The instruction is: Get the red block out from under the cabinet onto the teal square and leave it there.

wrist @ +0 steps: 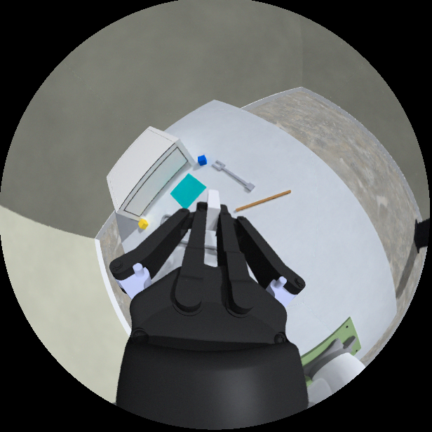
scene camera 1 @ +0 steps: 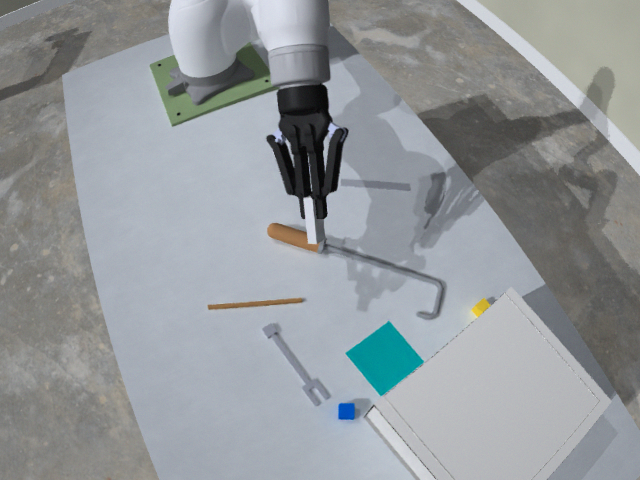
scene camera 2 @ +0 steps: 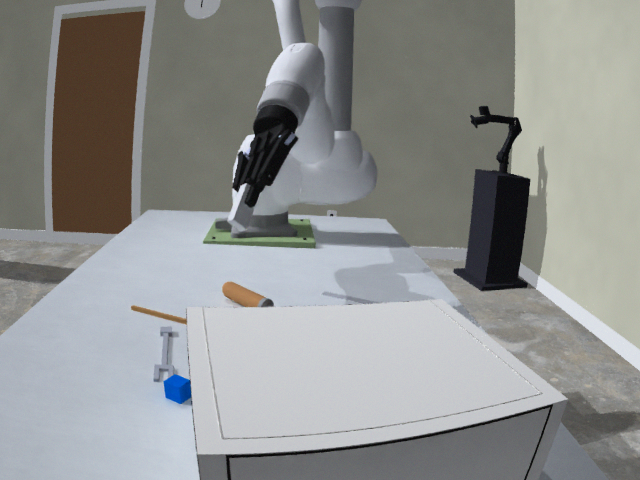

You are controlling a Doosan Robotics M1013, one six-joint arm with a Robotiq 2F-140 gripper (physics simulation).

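Where they show: gripper, fingertip midpoint: (scene camera 1: pixel 316 241) (scene camera 2: pixel 237 225); arm's base at its link origin: (scene camera 1: pixel 210 74) (scene camera 2: pixel 260 229).
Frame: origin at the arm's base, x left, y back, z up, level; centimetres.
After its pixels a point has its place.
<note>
The red block does not show in any view. The white cabinet (scene camera 1: pixel 496 397) @[x -6.5, y -101.9, z 12.3 cm] (scene camera 2: pixel 351 366) @[x -7.6, y -105.3, z 12.3 cm] (wrist: pixel 145 155) stands on the table. The teal square (scene camera 1: pixel 385 357) @[x -11.7, y -84.2, z -1.2 cm] (wrist: pixel 188 191) lies flat beside it; the cabinet hides the square in scene camera 2. A hook tool with an orange handle (scene camera 1: pixel 289 236) @[x -12.0, y -55.4, z 1.9 cm] (scene camera 2: pixel 245 295) @[x -10.9, y -57.4, z 1.6 cm] and a bent grey rod (scene camera 1: pixel 385 263) @[x -0.3, y -70.1, z 0.4 cm] lies on the table, its hook end near the square; my fingers hide much of it in the wrist view. My gripper (scene camera 1: pixel 314 232) @[x -13.4, y -65.7, z 15.8 cm] (scene camera 2: pixel 240 214) @[x -13.4, y -65.7, z 15.8 cm] (wrist: pixel 211 198) is shut and empty, tilted, in the air above the table, apart from the tool.
A blue block (scene camera 1: pixel 346 411) @[x -23.6, y -88.0, z 1.3 cm] (scene camera 2: pixel 177 388) @[x -23.5, y -89.5, z 1.1 cm] (wrist: pixel 202 160) and a yellow block (scene camera 1: pixel 480 307) @[x 8.0, y -88.6, z 1.3 cm] (wrist: pixel 143 224) sit near the cabinet. A grey forked tool (scene camera 1: pixel 292 359) @[x -25.1, y -74.7, z -0.6 cm] (scene camera 2: pixel 165 348) @[x -25.3, y -74.5, z -0.7 cm] (wrist: pixel 235 176) and a thin brown stick (scene camera 1: pixel 255 303) @[x -24.4, y -62.1, z -0.5 cm] (scene camera 2: pixel 157 313) @[x -27.0, y -60.8, z -0.6 cm] (wrist: pixel 263 200) lie on the table.
</note>
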